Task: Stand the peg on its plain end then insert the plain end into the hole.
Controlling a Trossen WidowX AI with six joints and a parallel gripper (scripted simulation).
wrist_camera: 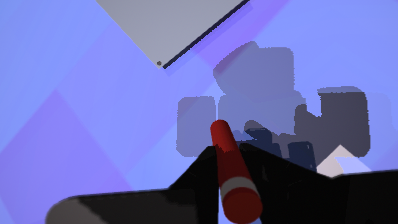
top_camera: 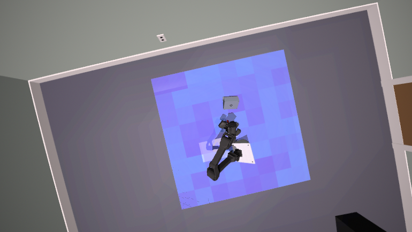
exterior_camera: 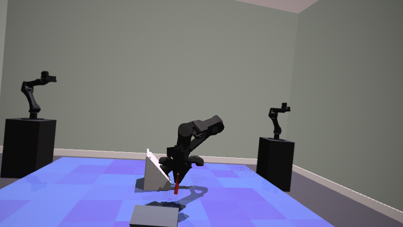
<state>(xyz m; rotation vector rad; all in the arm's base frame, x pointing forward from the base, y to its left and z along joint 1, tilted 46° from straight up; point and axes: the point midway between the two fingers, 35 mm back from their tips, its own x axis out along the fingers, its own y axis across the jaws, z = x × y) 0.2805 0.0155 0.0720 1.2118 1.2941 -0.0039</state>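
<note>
Now: gripper tip 170 mm short of the grey sloped panel, 70 mm above it and 60 mm to the left of it. The rest, counted from my gripper tip: red peg (10 mm behind, 10 mm above).
</note>
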